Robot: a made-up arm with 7 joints. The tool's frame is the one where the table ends. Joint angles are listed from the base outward.
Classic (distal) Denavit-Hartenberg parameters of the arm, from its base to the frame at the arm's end. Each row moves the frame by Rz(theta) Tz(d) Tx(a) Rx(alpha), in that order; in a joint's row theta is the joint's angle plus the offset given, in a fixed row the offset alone. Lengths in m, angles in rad.
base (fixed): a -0.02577; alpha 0; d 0; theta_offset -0.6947
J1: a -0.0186; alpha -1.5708; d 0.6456; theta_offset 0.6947
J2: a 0.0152; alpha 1.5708; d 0.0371; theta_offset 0
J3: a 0.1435; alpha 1.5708; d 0.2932; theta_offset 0
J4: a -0.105; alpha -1.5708; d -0.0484; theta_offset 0
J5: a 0.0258; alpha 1.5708; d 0.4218; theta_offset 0
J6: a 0.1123; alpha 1.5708; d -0.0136; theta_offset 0
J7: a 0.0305; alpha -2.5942; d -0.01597; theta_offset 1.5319
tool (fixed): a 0; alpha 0; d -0.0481; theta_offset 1.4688
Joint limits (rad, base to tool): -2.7..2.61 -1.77..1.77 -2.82..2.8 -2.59..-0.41 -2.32..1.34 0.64..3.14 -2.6..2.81
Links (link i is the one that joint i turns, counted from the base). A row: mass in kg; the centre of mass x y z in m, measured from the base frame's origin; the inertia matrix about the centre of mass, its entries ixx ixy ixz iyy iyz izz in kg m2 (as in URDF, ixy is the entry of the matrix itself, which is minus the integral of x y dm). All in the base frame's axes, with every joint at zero. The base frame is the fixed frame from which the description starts. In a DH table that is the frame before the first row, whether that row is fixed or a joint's. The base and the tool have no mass.
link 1: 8.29; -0.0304 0.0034 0.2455; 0.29 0 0.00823 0.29 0 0.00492
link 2: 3.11; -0.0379 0.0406 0.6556; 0.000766 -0.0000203 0 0.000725 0 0.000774
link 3: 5.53; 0.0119 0.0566 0.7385; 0.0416 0 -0.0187 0.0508 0 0.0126
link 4: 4.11; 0.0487 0.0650 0.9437; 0.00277 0.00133 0 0.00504 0 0.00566
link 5: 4.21; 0.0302 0.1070 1.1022; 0.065 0 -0.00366 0.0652 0 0.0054
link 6: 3.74; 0.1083 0.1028 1.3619; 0.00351 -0.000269 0 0.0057 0 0.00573
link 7: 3; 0.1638 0.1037 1.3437; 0.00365 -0.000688 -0.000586 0.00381 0.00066 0.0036
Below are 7 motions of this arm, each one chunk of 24 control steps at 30 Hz.
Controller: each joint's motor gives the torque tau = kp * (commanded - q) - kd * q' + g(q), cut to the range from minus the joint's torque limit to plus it. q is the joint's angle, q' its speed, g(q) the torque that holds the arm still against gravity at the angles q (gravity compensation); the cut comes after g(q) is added. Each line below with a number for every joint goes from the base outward.
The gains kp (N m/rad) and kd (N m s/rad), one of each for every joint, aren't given. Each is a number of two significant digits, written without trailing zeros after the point. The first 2 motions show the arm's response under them.
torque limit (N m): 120 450 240 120 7.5 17 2.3
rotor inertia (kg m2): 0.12 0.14 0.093 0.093 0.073 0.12 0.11
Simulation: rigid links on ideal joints. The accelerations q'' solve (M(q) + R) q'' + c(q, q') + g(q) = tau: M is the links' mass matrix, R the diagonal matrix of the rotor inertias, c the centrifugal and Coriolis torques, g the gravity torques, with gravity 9.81 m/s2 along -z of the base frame. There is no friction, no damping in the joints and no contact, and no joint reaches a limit. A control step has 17 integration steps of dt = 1/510 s. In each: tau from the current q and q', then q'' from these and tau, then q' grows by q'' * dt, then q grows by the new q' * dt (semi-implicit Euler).
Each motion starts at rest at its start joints. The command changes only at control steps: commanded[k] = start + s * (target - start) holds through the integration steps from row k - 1 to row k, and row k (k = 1, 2, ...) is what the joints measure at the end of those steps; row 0 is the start. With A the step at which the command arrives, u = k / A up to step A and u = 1 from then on. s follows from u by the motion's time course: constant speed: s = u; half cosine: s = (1 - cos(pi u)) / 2; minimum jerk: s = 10 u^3 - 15 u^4 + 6 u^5; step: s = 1 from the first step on.
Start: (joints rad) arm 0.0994 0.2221 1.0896 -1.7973 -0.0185 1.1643 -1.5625
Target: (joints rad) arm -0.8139 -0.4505 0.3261 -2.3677 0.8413 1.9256 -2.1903
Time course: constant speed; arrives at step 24
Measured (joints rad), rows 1 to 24:
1: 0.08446 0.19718 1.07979 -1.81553 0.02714 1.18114 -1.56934
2: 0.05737 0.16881 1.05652 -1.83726 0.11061 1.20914 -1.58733
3: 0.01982 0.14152 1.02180 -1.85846 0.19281 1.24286 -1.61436
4: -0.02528 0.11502 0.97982 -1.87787 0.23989 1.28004 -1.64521
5: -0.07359 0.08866 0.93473 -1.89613 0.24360 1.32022 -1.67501
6: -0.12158 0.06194 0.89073 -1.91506 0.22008 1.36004 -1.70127
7: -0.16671 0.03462 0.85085 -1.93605 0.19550 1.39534 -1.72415
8: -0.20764 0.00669 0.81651 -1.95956 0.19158 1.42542 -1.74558
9: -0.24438 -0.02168 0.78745 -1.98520 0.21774 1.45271 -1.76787
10: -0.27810 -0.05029 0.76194 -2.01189 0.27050 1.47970 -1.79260
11: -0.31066 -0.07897 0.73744 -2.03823 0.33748 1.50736 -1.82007
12: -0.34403 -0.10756 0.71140 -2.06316 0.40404 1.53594 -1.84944
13: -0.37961 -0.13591 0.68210 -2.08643 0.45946 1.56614 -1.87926
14: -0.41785 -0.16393 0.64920 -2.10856 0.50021 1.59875 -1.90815
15: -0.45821 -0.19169 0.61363 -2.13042 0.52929 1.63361 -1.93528
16: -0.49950 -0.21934 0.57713 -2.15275 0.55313 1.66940 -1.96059
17: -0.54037 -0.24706 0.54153 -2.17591 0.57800 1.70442 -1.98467
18: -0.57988 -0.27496 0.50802 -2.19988 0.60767 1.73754 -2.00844
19: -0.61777 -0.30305 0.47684 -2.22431 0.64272 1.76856 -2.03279
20: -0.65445 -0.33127 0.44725 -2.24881 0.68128 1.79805 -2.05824
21: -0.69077 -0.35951 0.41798 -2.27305 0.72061 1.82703 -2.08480
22: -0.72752 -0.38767 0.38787 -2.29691 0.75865 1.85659 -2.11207
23: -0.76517 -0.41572 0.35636 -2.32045 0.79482 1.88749 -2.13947
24: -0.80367 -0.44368 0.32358 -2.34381 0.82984 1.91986 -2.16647
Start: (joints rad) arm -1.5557 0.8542 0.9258 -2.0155 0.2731 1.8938 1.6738
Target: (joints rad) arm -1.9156 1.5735 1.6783 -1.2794 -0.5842 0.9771 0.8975
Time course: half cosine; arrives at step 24
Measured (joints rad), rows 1 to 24:
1: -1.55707 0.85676 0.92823 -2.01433 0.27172 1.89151 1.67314
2: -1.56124 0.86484 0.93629 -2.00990 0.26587 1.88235 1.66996
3: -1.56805 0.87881 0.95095 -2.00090 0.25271 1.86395 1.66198
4: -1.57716 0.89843 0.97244 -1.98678 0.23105 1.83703 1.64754
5: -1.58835 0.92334 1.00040 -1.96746 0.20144 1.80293 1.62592
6: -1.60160 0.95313 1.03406 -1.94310 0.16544 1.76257 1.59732
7: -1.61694 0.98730 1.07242 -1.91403 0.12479 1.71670 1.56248
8: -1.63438 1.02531 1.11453 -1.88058 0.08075 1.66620 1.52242
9: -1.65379 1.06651 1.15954 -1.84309 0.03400 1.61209 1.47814
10: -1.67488 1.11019 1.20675 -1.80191 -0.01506 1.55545 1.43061
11: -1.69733 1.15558 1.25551 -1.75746 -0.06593 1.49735 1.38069
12: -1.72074 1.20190 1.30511 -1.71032 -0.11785 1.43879 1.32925
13: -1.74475 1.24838 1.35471 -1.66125 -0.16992 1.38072 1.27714
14: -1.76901 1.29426 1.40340 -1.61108 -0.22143 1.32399 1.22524
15: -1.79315 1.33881 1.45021 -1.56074 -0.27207 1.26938 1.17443
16: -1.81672 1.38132 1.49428 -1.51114 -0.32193 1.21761 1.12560
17: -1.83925 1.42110 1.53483 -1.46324 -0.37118 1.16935 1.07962
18: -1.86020 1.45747 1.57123 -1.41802 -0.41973 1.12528 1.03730
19: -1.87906 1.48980 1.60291 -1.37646 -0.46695 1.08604 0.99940
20: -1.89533 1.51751 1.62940 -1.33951 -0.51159 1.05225 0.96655
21: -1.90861 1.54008 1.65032 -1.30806 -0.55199 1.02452 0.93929
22: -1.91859 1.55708 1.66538 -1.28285 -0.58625 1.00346 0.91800
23: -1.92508 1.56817 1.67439 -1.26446 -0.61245 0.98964 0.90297
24: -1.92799 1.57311 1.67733 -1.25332 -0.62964 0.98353 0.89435
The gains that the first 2 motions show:
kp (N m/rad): 3200 7000 2400 660 52 220 42
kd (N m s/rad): 80 160 39 31 1.6 5 1.9
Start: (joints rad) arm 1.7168 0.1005 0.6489 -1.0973 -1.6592 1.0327 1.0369
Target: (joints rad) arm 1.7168 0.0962 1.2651 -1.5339 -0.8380 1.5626 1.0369
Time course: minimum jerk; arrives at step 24
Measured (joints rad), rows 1 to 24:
1: 1.71670 0.10051 0.64914 -1.09733 -1.65915 1.03275 1.03689
2: 1.71609 0.10056 0.65083 -1.09764 -1.65866 1.03329 1.03683
3: 1.71488 0.10062 0.65569 -1.09888 -1.65658 1.03557 1.03664
4: 1.71342 0.10062 0.66548 -1.10205 -1.65094 1.04150 1.03627
5: 1.71220 0.10052 0.68154 -1.10831 -1.63928 1.05298 1.03576
6: 1.71161 0.10028 0.70453 -1.11877 -1.61918 1.07124 1.03518
7: 1.71171 0.09999 0.73437 -1.13425 -1.58878 1.09654 1.03466
8: 1.71236 0.09974 0.77030 -1.15518 -1.54708 1.12814 1.03427
9: 1.71328 0.09959 0.81124 -1.18150 -1.49414 1.16469 1.03400
10: 1.71425 0.09957 0.85597 -1.21263 -1.43122 1.20465 1.03382
11: 1.71520 0.09961 0.90332 -1.24759 -1.36076 1.24657 1.03367
12: 1.71618 0.09957 0.95213 -1.28502 -1.28601 1.28929 1.03353
13: 1.71733 0.09935 1.00129 -1.32336 -1.21045 1.33187 1.03342
14: 1.71873 0.09885 1.04962 -1.36102 -1.13719 1.37347 1.03342
15: 1.72039 0.09809 1.09585 -1.39656 -1.06864 1.41322 1.03359
16: 1.72221 0.09713 1.13866 -1.42885 -1.00642 1.45018 1.03399
17: 1.72398 0.09613 1.17677 -1.45718 -0.95167 1.48330 1.03463
18: 1.72545 0.09523 1.20904 -1.48119 -0.90522 1.51156 1.03543
19: 1.72639 0.09457 1.23466 -1.50079 -0.86780 1.53417 1.03629
20: 1.72664 0.09419 1.25326 -1.51607 -0.83998 1.55069 1.03708
21: 1.72613 0.09413 1.26498 -1.52722 -0.82194 1.56122 1.03769
22: 1.72490 0.09436 1.27052 -1.53451 -0.81325 1.56633 1.03804
23: 1.72302 0.09482 1.27115 -1.53837 -0.81280 1.56712 1.03810
24: 1.72059 0.09545 1.26869 -1.53945 -0.81866 1.56512 1.03790

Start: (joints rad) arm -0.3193 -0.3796 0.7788 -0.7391 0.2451 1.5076 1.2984
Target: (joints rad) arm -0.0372 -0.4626 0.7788 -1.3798 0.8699 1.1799 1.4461
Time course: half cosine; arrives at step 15
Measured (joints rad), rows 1 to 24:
1: -0.31709 -0.38016 0.77793 -0.74145 0.24584 1.50662 1.29862
2: -0.30978 -0.38223 0.77630 -0.75037 0.25060 1.50180 1.29981
3: -0.29667 -0.38626 0.77543 -0.76906 0.26570 1.49010 1.30304
4: -0.27812 -0.39216 0.77572 -0.79934 0.29746 1.47038 1.30927
5: -0.25515 -0.39937 0.77667 -0.84154 0.34796 1.44349 1.31890
6: -0.22902 -0.40730 0.77766 -0.89469 0.41371 1.41116 1.33164
7: -0.20101 -0.41552 0.77846 -0.95677 0.48769 1.37524 1.34670
8: -0.17225 -0.42375 0.77913 -1.02482 0.56256 1.33756 1.36301
9: -0.14383 -0.43179 0.77983 -1.09529 0.63299 1.30003 1.37956
10: -0.11679 -0.43944 0.78070 -1.16441 0.69613 1.26447 1.39549
11: -0.09216 -0.44645 0.78180 -1.22857 0.75095 1.23251 1.41016
12: -0.07097 -0.45252 0.78311 -1.28459 0.79714 1.20550 1.42306
13: -0.05418 -0.45736 0.78450 -1.32992 0.83420 1.18456 1.43376
14: -0.04263 -0.46070 0.78577 -1.36270 0.86115 1.17061 1.44186
15: -0.03700 -0.46231 0.78669 -1.38177 0.87655 1.16432 1.44701
16: -0.03572 -0.46268 0.78578 -1.38915 0.88089 1.16536 1.44920
17: -0.03630 -0.46256 0.78238 -1.38932 0.87749 1.17128 1.44915
18: -0.03754 -0.46225 0.77839 -1.38614 0.87044 1.17838 1.44797
19: -0.03859 -0.46198 0.77570 -1.38261 0.86334 1.18359 1.44658
20: -0.03895 -0.46191 0.77509 -1.38033 0.85886 1.18538 1.44555
21: -0.03859 -0.46208 0.77621 -1.37954 0.85842 1.18413 1.44506
22: -0.03780 -0.46239 0.77807 -1.37967 0.86187 1.18141 1.44507
23: -0.03697 -0.46271 0.77969 -1.37996 0.86760 1.17893 1.44541
24: -0.03642 -0.46294 0.78048 -1.37989 0.87331 1.17771 1.44586

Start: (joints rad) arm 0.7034 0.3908 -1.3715 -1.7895 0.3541 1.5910 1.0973
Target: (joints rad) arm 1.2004 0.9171 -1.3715 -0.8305 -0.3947 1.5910 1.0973
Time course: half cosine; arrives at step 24
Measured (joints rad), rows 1 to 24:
1: 0.70420 0.39249 -1.37255 -1.78857 0.35262 1.59057 1.09725
2: 0.70722 0.39798 -1.37515 -1.78475 0.34537 1.58946 1.09701
3: 0.71365 0.40773 -1.37803 -1.77600 0.32841 1.58797 1.09643
4: 0.72445 0.42177 -1.38000 -1.76044 0.30175 1.58630 1.09556
5: 0.74004 0.43992 -1.38049 -1.73668 0.26881 1.58471 1.09455
6: 0.76022 0.46186 -1.37964 -1.70410 0.23364 1.58364 1.09364
7: 0.78440 0.48714 -1.37800 -1.66285 0.19863 1.58357 1.09297
8: 0.81176 0.51523 -1.37621 -1.61380 0.16363 1.58465 1.09257
9: 0.84150 0.54560 -1.37471 -1.55833 0.12688 1.58659 1.09240
10: 0.87293 0.57773 -1.37363 -1.49811 0.08652 1.58886 1.09234
11: 0.90552 0.61109 -1.37283 -1.43480 0.04184 1.59096 1.09230
12: 0.93882 0.64521 -1.37205 -1.36993 -0.00631 1.59261 1.09224
13: 0.97239 0.67956 -1.37107 -1.30470 -0.05595 1.59381 1.09218
14: 1.00580 0.71362 -1.36977 -1.24007 -0.10482 1.59478 1.09217
15: 1.03853 0.74681 -1.36824 -1.17685 -0.15110 1.59582 1.09231
16: 1.07001 0.77851 -1.36664 -1.11575 -0.19381 1.59715 1.09264
17: 1.09964 0.80812 -1.36520 -1.05756 -0.23276 1.59885 1.09320
18: 1.12682 0.83506 -1.36410 -1.00313 -0.26815 1.60082 1.09396
19: 1.15099 0.85883 -1.36342 -0.95342 -0.30014 1.60289 1.09487
20: 1.17168 0.87901 -1.36313 -0.90939 -0.32856 1.60486 1.09584
21: 1.18848 0.89527 -1.36317 -0.87200 -0.35279 1.60659 1.09681
22: 1.20112 0.90737 -1.36343 -0.84207 -0.37198 1.60797 1.09768
23: 1.20937 0.91512 -1.36382 -0.82025 -0.38524 1.60898 1.09842
24: 1.21310 0.91840 -1.36430 -0.80702 -0.39191 1.60961 1.09898

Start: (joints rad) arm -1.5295 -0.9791 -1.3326 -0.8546 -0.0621 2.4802 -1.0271
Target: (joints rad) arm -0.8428 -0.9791 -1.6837 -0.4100 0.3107 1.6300 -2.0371
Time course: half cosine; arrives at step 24
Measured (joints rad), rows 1 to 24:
1: -1.52772 -0.97899 -1.33357 -0.85242 -0.06198 2.47883 -1.02794
2: -1.52160 -0.97882 -1.33707 -0.84571 -0.06090 2.47290 -1.03204
3: -1.51008 -0.97887 -1.34390 -0.83483 -0.05702 2.45967 -1.04233
4: -1.49284 -0.97919 -1.35414 -0.82095 -0.04841 2.43820 -1.06093
5: -1.46992 -0.97965 -1.36739 -0.80510 -0.03435 2.40886 -1.08870
6: -1.44168 -0.98008 -1.38308 -0.78786 -0.01575 2.37258 -1.12541
7: -1.40866 -0.98036 -1.40077 -0.76941 0.00547 2.33031 -1.17018
8: -1.37157 -0.98048 -1.42011 -0.74971 0.02747 2.28302 -1.22181
9: -1.33119 -0.98051 -1.44084 -0.72868 0.04931 2.23174 -1.27904
10: -1.28833 -0.98050 -1.46266 -0.70623 0.07101 2.17751 -1.34062
11: -1.24381 -0.98051 -1.48525 -0.68243 0.09303 2.12141 -1.40534
12: -1.19843 -0.98053 -1.50821 -0.65748 0.11573 2.06447 -1.47203
13: -1.15296 -0.98054 -1.53114 -0.63171 0.13901 2.00765 -1.53957
14: -1.10815 -0.98052 -1.55362 -0.60559 0.16241 1.95184 -1.60686
15: -1.06472 -0.98043 -1.57526 -0.57964 0.18527 1.89788 -1.67284
16: -1.02336 -0.98029 -1.59570 -0.55442 0.20702 1.84661 -1.73647
17: -0.98476 -0.98009 -1.61464 -0.53046 0.22729 1.79881 -1.79670
18: -0.94956 -0.97986 -1.63177 -0.50826 0.24580 1.75528 -1.85251
19: -0.91838 -0.97963 -1.64683 -0.48824 0.26233 1.71678 -1.90290
20: -0.89176 -0.97940 -1.65956 -0.47074 0.27666 1.68401 -1.94697
21: -0.87019 -0.97919 -1.66974 -0.45602 0.28852 1.65757 -1.98392
22: -0.85404 -0.97901 -1.67720 -0.44431 0.29768 1.63796 -2.01308
23: -0.84361 -0.97885 -1.68181 -0.43580 0.30392 1.62554 -2.03394
24: -0.83907 -0.97873 -1.68348 -0.43062 0.30707 1.62052 -2.04615

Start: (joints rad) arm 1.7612 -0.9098 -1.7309 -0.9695 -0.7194 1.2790 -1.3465
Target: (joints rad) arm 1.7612 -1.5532 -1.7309 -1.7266 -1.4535 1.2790 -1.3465
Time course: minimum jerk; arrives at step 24
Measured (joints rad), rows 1 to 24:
1: 1.76120 -0.91007 -1.73072 -0.96956 -0.71942 1.27918 -1.34651
2: 1.76121 -0.91193 -1.72971 -0.97009 -0.71960 1.28044 -1.34658
3: 1.76118 -0.91714 -1.72787 -0.97230 -0.72050 1.28371 -1.34685
4: 1.76101 -0.92731 -1.72586 -0.97804 -0.72405 1.28858 -1.34736
5: 1.76055 -0.94367 -1.72447 -0.98935 -0.73384 1.29352 -1.34803
6: 1.75977 -0.96685 -1.72425 -1.00793 -0.75399 1.29701 -1.34859
7: 1.75872 -0.99689 -1.72536 -1.03478 -0.78755 1.29826 -1.34869
8: 1.75757 -1.03329 -1.72764 -1.07008 -0.83516 1.29723 -1.34806
9: 1.75648 -1.07514 -1.73069 -1.11323 -0.89472 1.29434 -1.34666
10: 1.75563 -1.12126 -1.73405 -1.16311 -0.96205 1.29016 -1.34469
11: 1.75516 -1.17030 -1.73728 -1.21826 -1.03213 1.28534 -1.34254
12: 1.75521 -1.22086 -1.74004 -1.27712 -1.10042 1.28057 -1.34067
13: 1.75584 -1.27151 -1.74211 -1.33815 -1.16357 1.27639 -1.33948
14: 1.75711 -1.32087 -1.74339 -1.39985 -1.21967 1.27316 -1.33916
15: 1.75893 -1.36763 -1.74388 -1.46072 -1.26792 1.27102 -1.33974
16: 1.76117 -1.41061 -1.74365 -1.51921 -1.30823 1.26992 -1.34109
17: 1.76357 -1.44878 -1.74282 -1.57371 -1.34088 1.26971 -1.34297
18: 1.76585 -1.48130 -1.74154 -1.62261 -1.36639 1.27019 -1.34511
19: 1.76772 -1.50765 -1.73997 -1.66441 -1.38549 1.27111 -1.34726
20: 1.76898 -1.52759 -1.73829 -1.69793 -1.39918 1.27226 -1.34919
21: 1.76952 -1.54129 -1.73664 -1.72246 -1.40867 1.27346 -1.35070
22: 1.76932 -1.54938 -1.73510 -1.73796 -1.41532 1.27461 -1.35165
23: 1.76842 -1.55296 -1.73370 -1.74516 -1.42057 1.27572 -1.35194
24: 1.76689 -1.55368 -1.73231 -1.74561 -1.42595 1.27693 -1.35157

